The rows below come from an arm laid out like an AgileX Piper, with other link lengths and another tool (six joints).
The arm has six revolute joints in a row. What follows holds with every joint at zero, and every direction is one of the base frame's.
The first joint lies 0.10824 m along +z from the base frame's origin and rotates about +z.
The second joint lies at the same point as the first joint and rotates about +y.
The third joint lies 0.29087 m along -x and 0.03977 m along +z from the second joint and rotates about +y.
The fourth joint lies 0.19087 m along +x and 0.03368 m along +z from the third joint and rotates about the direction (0.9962, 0, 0.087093).
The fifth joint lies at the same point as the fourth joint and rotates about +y.
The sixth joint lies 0.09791 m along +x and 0.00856 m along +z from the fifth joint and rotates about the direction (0.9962, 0, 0.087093).
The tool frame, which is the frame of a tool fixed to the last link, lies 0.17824 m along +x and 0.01 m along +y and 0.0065 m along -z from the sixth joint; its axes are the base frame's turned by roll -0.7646, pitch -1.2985 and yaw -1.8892 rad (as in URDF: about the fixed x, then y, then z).
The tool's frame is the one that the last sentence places.
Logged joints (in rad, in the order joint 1, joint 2, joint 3, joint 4, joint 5, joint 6), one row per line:
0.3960 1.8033 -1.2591 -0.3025 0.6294 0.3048
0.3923 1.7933 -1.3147 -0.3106 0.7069 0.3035
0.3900 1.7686 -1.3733 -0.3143 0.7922 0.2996
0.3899 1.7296 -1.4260 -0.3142 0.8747 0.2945
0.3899 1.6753 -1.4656 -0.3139 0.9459 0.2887
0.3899 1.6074 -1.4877 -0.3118 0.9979 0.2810
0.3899 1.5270 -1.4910 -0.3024 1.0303 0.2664
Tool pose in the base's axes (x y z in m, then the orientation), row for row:
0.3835 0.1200 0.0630 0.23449 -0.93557 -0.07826 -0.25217
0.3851 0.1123 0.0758 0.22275 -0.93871 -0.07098 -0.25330
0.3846 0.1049 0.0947 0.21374 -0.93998 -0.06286 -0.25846
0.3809 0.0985 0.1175 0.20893 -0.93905 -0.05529 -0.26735
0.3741 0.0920 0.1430 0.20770 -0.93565 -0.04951 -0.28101
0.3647 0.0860 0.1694 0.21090 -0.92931 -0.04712 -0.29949
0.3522 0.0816 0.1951 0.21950 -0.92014 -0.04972 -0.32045
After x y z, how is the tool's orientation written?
As a quaternion, w x y z.
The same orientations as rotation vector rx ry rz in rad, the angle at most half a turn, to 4 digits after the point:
-2.5679 -0.2148 -0.6921
-2.5925 -0.1960 -0.6995
-2.6084 -0.1744 -0.7172
-2.6125 -0.1538 -0.7438
-2.6047 -0.1378 -0.7823
-2.5826 -0.1310 -0.8323
-2.5455 -0.1375 -0.8865

